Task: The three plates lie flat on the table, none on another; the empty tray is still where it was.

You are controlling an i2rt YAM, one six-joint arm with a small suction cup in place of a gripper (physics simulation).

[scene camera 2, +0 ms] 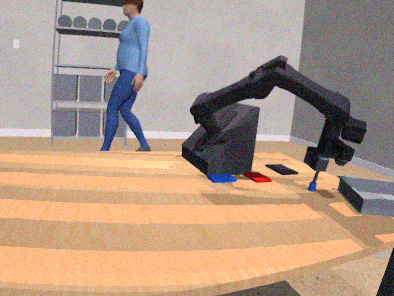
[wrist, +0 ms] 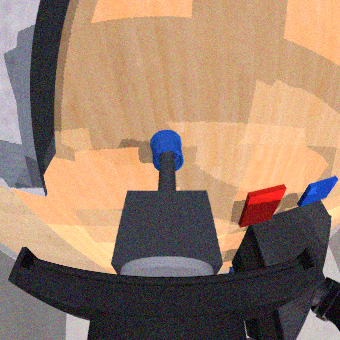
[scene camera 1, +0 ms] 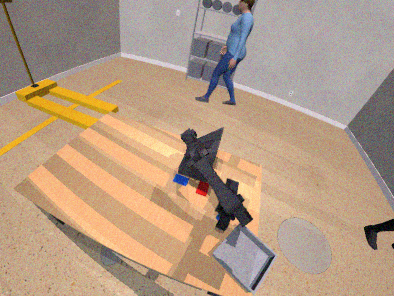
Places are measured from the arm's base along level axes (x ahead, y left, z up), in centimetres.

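Where they show: hand at its tool point: [scene camera 2: 310, 190] [wrist: 166, 142] [scene camera 1: 218, 217]; arm's base at its link origin: [scene camera 2: 216, 130].
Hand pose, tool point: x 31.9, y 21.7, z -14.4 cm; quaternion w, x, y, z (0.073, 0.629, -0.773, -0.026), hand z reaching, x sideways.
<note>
Things, the pixels of their top centre, and the offset from my tool point.
- blue plate at its top centre: [wrist: 319, 192] [scene camera 2: 221, 176] [scene camera 1: 181, 179] dx -16.0, dy -26.3, dz +1.2 cm
- red plate at its top centre: [wrist: 261, 209] [scene camera 2: 257, 175] [scene camera 1: 203, 187] dx -15.0, dy -12.4, dz +1.2 cm
- black plate at its top centre: [scene camera 2: 281, 168] [scene camera 1: 231, 187] dx -22.1, dy +4.7, dz +1.2 cm
- grey tray at its top centre: [scene camera 2: 383, 189] [scene camera 1: 247, 254] dx +17.2, dy +15.8, dz +5.3 cm
A blue plate [scene camera 1: 181, 179] [scene camera 2: 222, 178] [wrist: 318, 191] lies flat on the table beside the arm's base. A red plate [scene camera 1: 202, 188] [scene camera 2: 257, 177] [wrist: 262, 206] lies flat near it, apart from it. A black plate [scene camera 2: 281, 169] lies flat behind the red one in scene view 2; in scene view 1 it is hard to tell from the dark arm. The grey tray [scene camera 1: 265, 272] [scene camera 2: 375, 205] [wrist: 44, 90] stands near the table's edge, with no plate visible in it. My suction cup [scene camera 1: 218, 218] [scene camera 2: 312, 186] [wrist: 166, 150] is open and bare, a little above the table between the plates and the tray.
The arm's dark base [scene camera 1: 191, 162] [scene camera 2: 235, 142] stands close behind the blue plate. A person in blue [scene camera 1: 239, 42] [scene camera 2: 134, 45] walks behind the table, by a shelf rack. A black leg [scene camera 1: 371, 237] shows at the right. A yellow pallet jack [scene camera 1: 37, 89] stands on the floor.
</note>
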